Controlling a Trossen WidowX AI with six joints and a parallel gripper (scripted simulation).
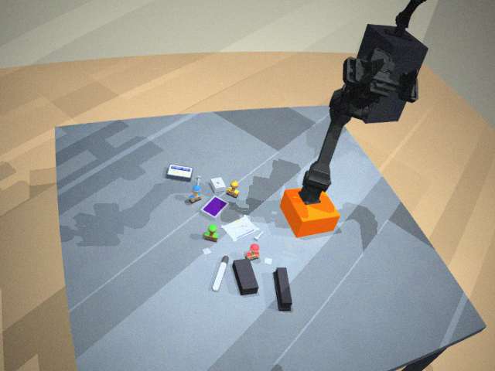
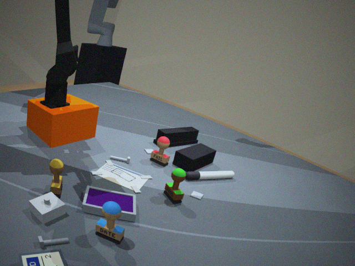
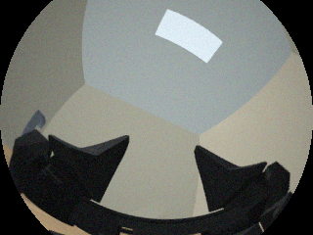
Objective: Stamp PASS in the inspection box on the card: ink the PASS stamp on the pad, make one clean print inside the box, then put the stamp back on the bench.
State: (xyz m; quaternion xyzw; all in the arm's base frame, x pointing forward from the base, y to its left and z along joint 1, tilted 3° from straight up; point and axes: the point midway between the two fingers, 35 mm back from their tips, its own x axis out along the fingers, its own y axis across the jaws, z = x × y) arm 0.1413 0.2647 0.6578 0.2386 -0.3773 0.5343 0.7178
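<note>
Now: gripper tip 750 mm above the green stamp, 250 mm short of it and 240 mm to the left of it. Round my gripper tip: red stamp 760 mm below, 140 mm to the right, 140 mm ahead; card 780 mm below, 260 mm to the right, 140 mm ahead; white marker 770 mm below, 250 mm ahead, 110 mm to the right.
</note>
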